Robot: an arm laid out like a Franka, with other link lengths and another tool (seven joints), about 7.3 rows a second.
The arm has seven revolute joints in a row. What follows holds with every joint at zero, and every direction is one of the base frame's.
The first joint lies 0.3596 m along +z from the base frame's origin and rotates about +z.
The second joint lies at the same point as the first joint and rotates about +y.
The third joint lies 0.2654 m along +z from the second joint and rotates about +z.
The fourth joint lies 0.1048 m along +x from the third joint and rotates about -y.
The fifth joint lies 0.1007 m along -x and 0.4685 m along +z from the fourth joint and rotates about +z.
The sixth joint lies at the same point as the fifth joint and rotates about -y.
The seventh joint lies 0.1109 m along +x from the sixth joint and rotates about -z.
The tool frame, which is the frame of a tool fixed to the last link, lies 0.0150 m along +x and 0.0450 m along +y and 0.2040 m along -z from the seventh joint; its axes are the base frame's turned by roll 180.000, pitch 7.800 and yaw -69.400 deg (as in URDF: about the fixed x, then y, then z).
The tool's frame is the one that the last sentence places.
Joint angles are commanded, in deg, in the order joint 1, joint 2, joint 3, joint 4, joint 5, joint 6, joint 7. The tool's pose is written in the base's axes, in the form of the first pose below.
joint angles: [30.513 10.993 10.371 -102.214 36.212 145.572 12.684]
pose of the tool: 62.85 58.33 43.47 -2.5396 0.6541 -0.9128
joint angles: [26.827 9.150 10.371 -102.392 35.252 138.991 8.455]
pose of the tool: 63.97 54.83 43.88 -2.5822 0.6180 -0.8758
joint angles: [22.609 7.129 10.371 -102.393 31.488 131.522 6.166]
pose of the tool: 65.10 50.39 44.17 -2.6554 0.5621 -0.8658
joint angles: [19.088 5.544 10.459 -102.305 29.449 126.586 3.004]
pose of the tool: 66.02 46.53 44.80 -2.6895 0.5207 -0.8435
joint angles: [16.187 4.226 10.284 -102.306 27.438 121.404 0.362]
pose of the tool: 66.38 42.91 44.86 -2.7420 0.4910 -0.8304
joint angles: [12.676 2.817 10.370 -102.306 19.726 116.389 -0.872]
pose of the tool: 67.07 37.72 44.22 -2.8349 0.3816 -0.8388
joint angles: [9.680 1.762 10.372 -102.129 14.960 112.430 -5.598]
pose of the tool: 67.33 33.19 44.03 -2.8929 0.3026 -0.7915
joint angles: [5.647 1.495 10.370 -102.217 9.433 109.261 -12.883]
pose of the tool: 67.97 26.95 42.73 -2.9690 0.2199 -0.7233
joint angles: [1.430 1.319 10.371 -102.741 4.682 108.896 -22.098]
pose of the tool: 68.82 20.49 41.70 -3.0223 0.1398 -0.6266
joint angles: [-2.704 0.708 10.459 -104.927 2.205 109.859 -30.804]
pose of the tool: 68.89 14.66 40.05 -3.0645 0.1027 -0.5409
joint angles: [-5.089 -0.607 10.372 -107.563 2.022 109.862 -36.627]
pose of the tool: 67.87 11.37 38.83 -3.0872 0.1108 -0.4842
